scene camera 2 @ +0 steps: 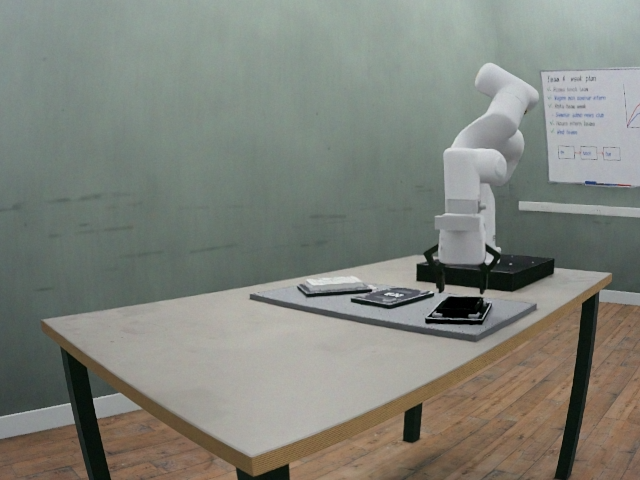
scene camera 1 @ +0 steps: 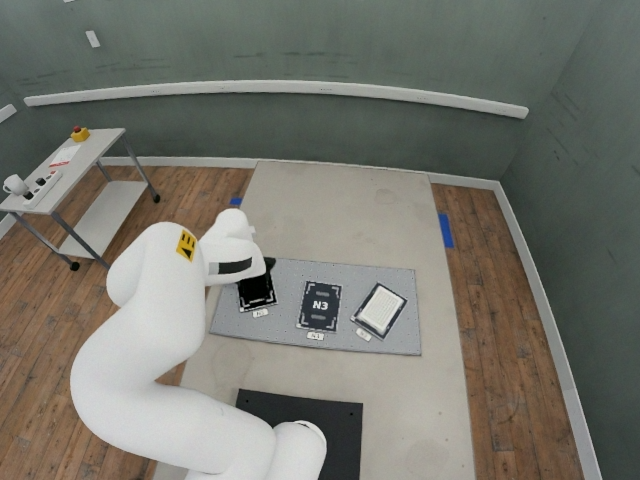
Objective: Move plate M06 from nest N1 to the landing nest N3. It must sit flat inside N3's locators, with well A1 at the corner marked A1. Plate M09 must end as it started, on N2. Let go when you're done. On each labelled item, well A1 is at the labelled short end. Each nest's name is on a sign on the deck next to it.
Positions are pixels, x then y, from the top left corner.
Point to a nest N3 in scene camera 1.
At 334, 302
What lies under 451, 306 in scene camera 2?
A plate M06.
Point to a white plate M09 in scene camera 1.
385, 312
